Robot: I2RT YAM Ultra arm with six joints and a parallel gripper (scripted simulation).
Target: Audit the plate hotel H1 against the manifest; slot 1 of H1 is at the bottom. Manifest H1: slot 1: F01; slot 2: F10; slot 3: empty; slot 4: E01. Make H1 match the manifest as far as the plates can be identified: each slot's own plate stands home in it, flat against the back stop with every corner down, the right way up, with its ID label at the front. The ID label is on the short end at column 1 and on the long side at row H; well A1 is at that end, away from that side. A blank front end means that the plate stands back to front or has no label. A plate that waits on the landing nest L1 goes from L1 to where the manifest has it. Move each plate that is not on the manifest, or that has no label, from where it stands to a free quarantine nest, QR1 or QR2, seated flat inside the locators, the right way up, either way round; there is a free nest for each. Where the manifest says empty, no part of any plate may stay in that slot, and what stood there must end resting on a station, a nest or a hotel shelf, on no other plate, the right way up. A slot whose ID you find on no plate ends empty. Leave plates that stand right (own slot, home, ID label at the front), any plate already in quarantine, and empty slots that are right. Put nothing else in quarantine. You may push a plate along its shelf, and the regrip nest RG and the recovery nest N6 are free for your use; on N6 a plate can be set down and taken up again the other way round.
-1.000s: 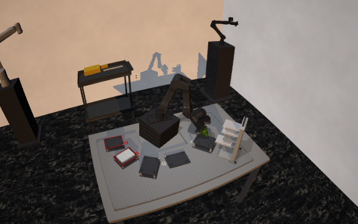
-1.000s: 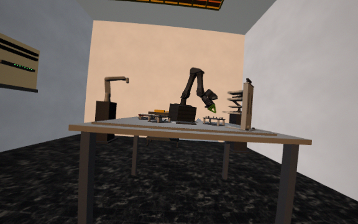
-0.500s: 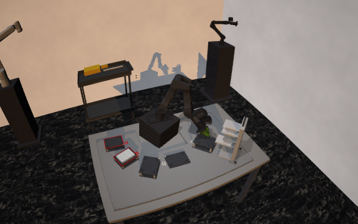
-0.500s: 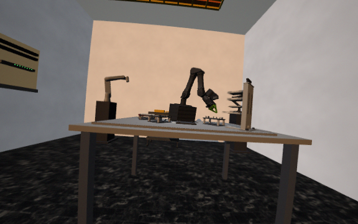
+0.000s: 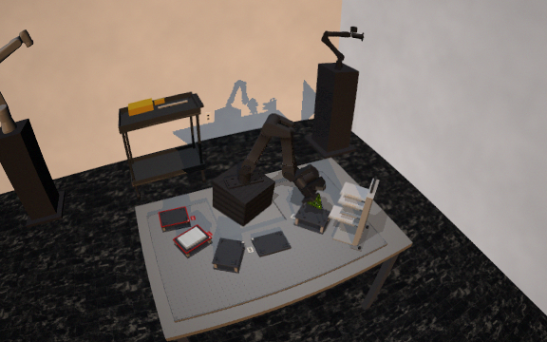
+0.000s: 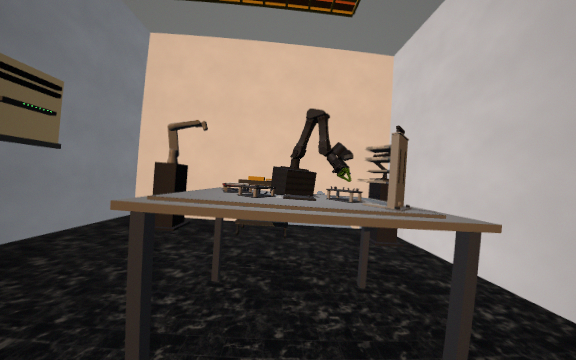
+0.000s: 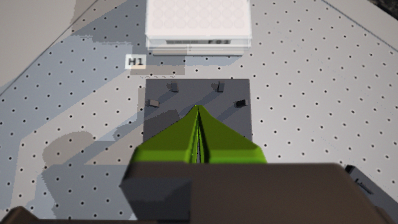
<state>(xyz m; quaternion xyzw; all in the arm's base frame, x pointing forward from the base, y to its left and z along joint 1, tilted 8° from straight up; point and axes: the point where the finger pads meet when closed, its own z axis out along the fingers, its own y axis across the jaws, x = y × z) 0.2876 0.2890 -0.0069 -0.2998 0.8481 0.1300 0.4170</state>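
My gripper is now 60 mm above the dark regrip nest, 20 mm to the left of it and 20 mm past it. Round my hand: white plate: 100 mm ahead, 80 mm to the left; then A1 mark: 120 mm behind, 60 mm below, 20 mm to the right; then RG tag: 120 mm below, 110 mm behind, 80 mm to the right.
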